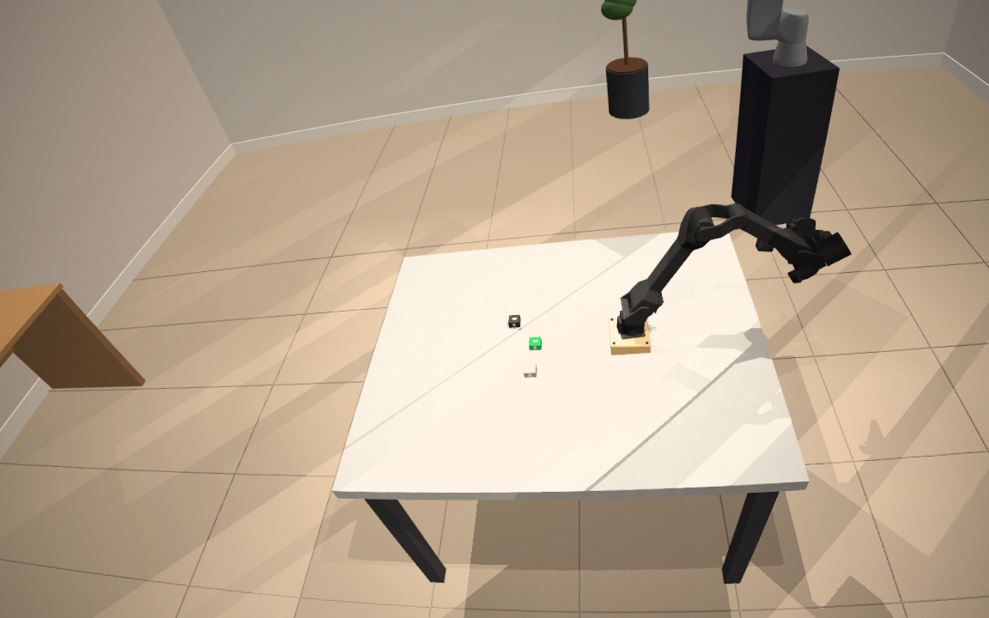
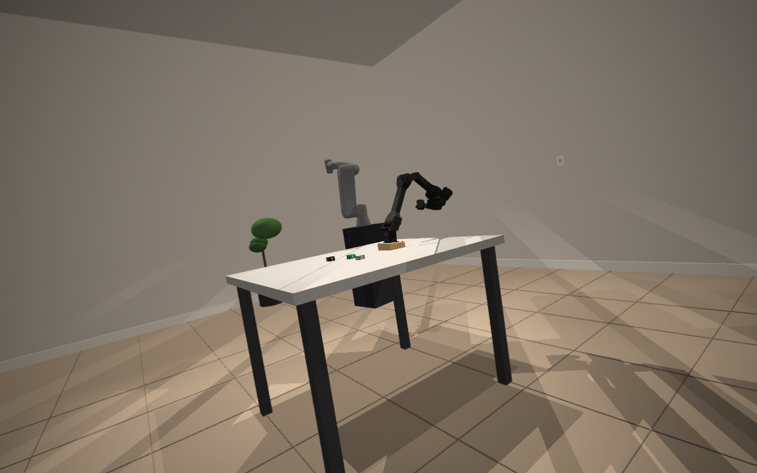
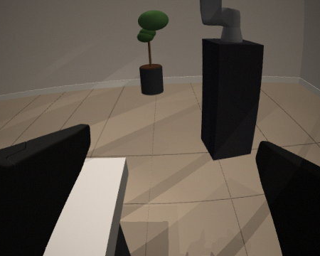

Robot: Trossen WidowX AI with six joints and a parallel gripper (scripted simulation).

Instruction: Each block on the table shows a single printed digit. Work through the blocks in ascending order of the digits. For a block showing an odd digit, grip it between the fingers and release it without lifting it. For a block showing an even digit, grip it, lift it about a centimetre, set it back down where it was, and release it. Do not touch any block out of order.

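Right now the green block is 720 mm ahead of my gripper tip, 100 mm to the left of it and 180 mm below it. From my gripper tip the other things lie so: grey block (750 mm ahead, 190 mm to the left, 180 mm below); black block (770 mm ahead, 180 mm below).
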